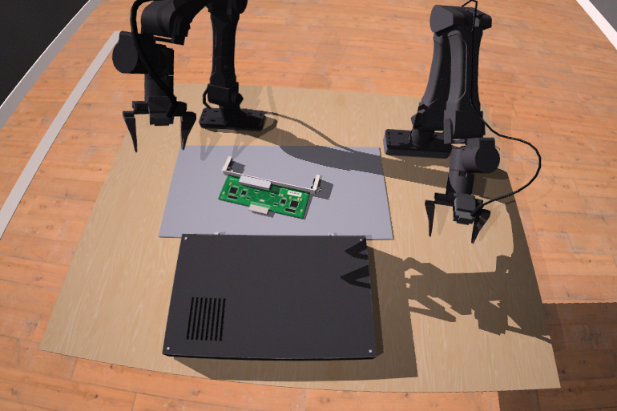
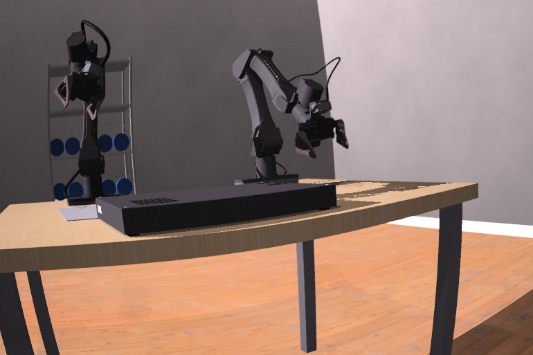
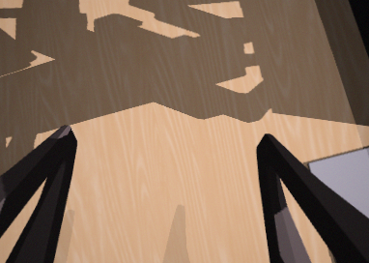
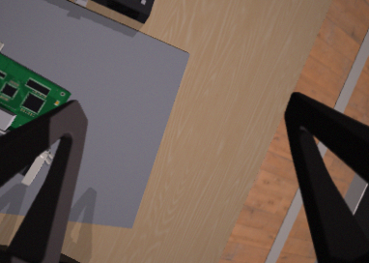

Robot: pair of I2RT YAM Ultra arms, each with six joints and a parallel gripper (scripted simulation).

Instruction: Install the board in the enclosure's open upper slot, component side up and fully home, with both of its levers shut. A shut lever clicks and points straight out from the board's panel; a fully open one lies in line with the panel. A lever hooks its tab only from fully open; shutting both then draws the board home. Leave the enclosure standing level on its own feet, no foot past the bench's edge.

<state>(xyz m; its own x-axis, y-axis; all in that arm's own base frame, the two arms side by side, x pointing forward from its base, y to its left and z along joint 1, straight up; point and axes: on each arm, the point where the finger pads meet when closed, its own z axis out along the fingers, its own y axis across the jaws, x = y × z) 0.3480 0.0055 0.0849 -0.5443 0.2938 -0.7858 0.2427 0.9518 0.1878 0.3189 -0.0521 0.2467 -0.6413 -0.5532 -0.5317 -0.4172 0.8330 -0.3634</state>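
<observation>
Now: the green board 11 cm behind my right hand, 19 cm to the left of it and 24 cm below it. The rest, counted from my right hand: grey mat 10 cm behind, 21 cm to the left, 26 cm below; black enclosure 17 cm ahead, 26 cm to the left, 22 cm below.
</observation>
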